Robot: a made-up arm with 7 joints. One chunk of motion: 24 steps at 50 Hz.
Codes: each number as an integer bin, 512 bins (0 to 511) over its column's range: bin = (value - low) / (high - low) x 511, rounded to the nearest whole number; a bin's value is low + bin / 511 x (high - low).
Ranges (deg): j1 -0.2..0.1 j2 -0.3..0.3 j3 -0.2..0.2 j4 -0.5..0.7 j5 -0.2..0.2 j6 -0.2..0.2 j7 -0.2..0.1
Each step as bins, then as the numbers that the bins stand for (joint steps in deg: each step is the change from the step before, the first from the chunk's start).
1 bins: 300 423 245 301 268 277 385
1 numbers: -0.024 0.197 -0.008 0.207 0.010 0.017 0.026
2 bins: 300 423 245 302 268 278 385
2 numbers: -0.024 0.197 -0.008 0.209 0.010 0.018 0.026
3 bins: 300 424 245 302 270 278 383
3 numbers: -0.024 0.198 -0.008 0.209 0.011 0.018 0.025
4 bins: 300 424 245 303 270 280 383
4 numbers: -0.024 0.198 -0.008 0.212 0.011 0.019 0.025
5 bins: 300 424 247 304 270 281 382
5 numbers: -0.024 0.198 -0.007 0.214 0.011 0.020 0.024
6 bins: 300 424 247 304 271 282 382
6 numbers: -0.024 0.198 -0.007 0.214 0.012 0.021 0.024
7 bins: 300 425 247 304 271 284 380
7 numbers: -0.024 0.199 -0.007 0.214 0.012 0.022 0.023
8 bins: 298 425 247 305 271 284 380
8 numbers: -0.025 0.199 -0.007 0.216 0.012 0.022 0.023
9 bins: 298 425 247 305 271 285 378
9 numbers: -0.025 0.199 -0.007 0.216 0.012 0.023 0.022
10 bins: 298 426 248 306 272 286 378
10 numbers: -0.025 0.200 -0.006 0.219 0.013 0.024 0.022
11 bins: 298 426 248 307 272 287 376
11 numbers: -0.025 0.200 -0.006 0.221 0.013 0.025 0.021
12 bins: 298 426 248 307 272 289 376
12 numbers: -0.025 0.200 -0.006 0.221 0.013 0.026 0.021
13 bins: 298 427 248 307 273 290 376
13 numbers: -0.025 0.201 -0.006 0.221 0.014 0.027 0.021
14 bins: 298 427 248 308 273 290 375
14 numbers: -0.025 0.201 -0.006 0.223 0.014 0.027 0.020
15 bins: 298 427 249 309 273 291 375
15 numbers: -0.025 0.201 -0.005 0.226 0.014 0.028 0.020
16 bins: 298 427 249 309 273 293 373
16 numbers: -0.025 0.201 -0.005 0.226 0.014 0.029 0.019
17 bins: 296 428 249 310 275 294 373
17 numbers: -0.026 0.203 -0.005 0.228 0.015 0.030 0.019
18 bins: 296 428 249 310 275 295 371
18 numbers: -0.026 0.203 -0.005 0.228 0.015 0.031 0.018
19 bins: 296 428 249 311 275 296 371
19 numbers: -0.026 0.203 -0.005 0.230 0.015 0.032 0.018
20 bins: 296 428 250 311 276 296 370
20 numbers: -0.026 0.203 -0.004 0.230 0.016 0.032 0.017
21 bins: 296 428 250 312 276 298 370
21 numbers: -0.026 0.203 -0.004 0.233 0.016 0.033 0.017
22 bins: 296 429 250 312 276 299 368
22 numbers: -0.026 0.204 -0.004 0.233 0.016 0.034 0.016
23 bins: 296 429 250 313 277 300 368
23 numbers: -0.026 0.204 -0.004 0.235 0.017 0.035 0.016
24 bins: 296 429 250 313 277 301 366
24 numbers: -0.026 0.204 -0.004 0.235 0.017 0.036 0.015
